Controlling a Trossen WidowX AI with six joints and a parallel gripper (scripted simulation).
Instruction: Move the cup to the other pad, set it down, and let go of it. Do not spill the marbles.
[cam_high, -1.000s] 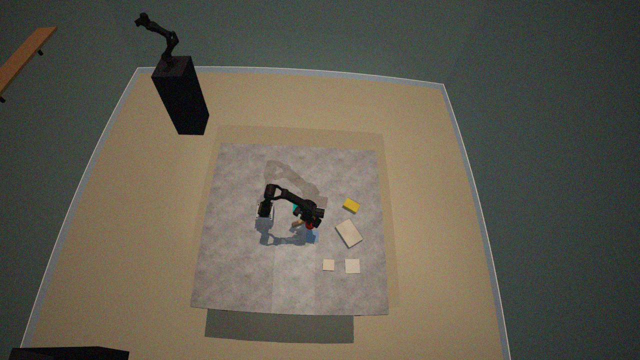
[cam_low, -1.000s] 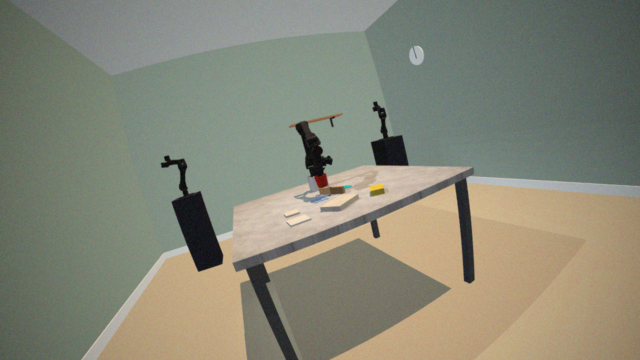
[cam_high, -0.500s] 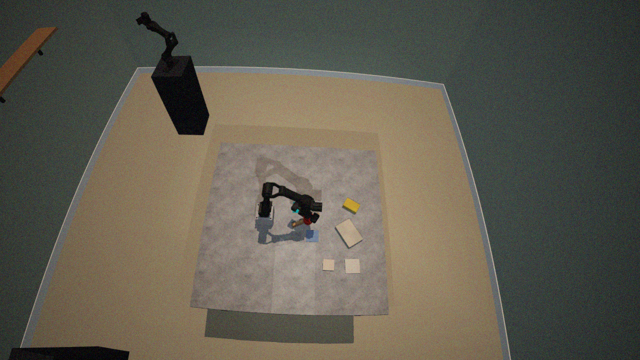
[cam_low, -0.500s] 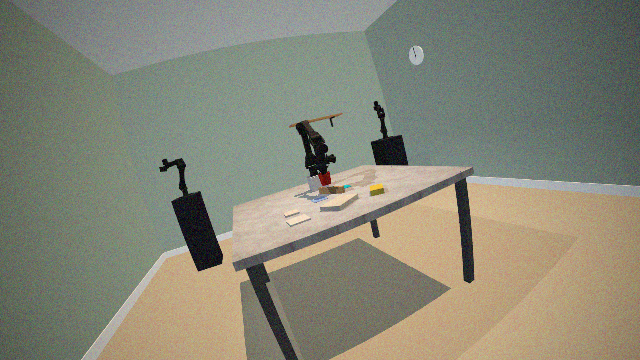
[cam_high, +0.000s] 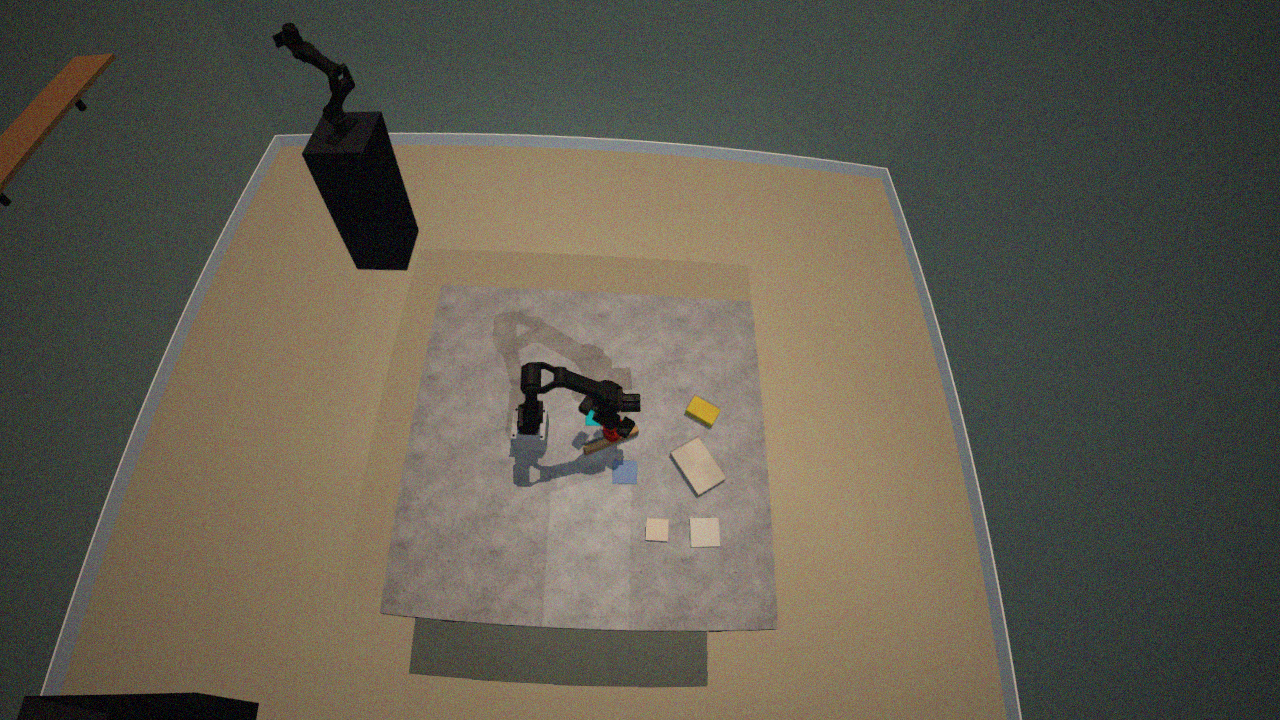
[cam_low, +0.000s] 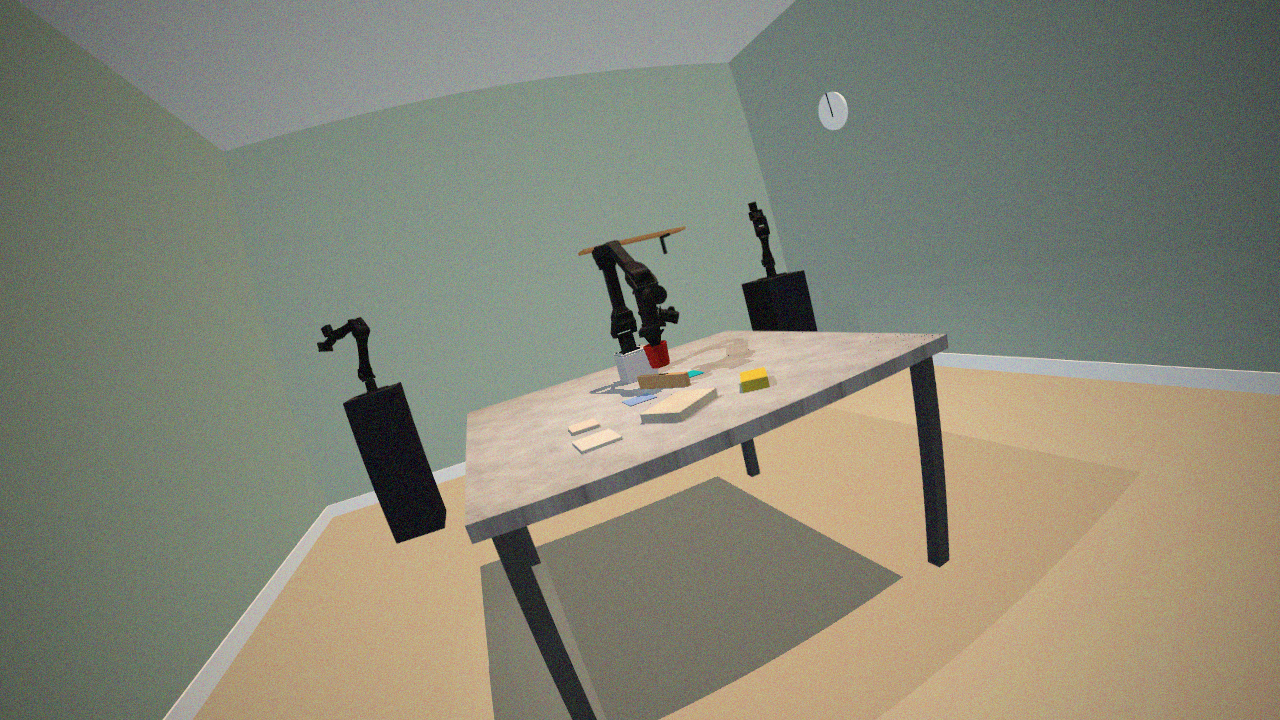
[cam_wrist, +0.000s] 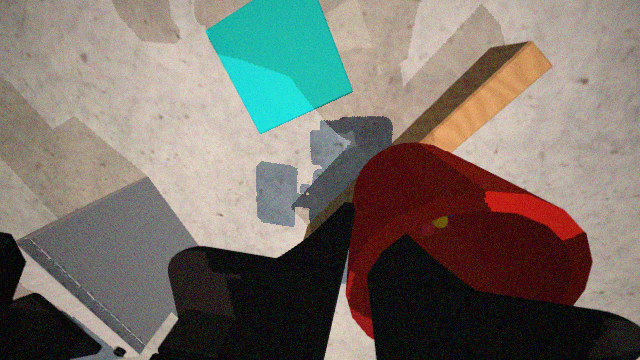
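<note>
Right now my gripper tip is 110 mm above the cyan pad, 90 mm to the right of it and 30 mm past it. From my gripper tip the other things lie so: red cup: 30 mm ahead, 20 mm to the right; blue pad: 130 mm to the right, 110 mm below, 70 mm ahead; wooden bar: 90 mm below, 20 mm to the right, 20 mm ahead.
</note>
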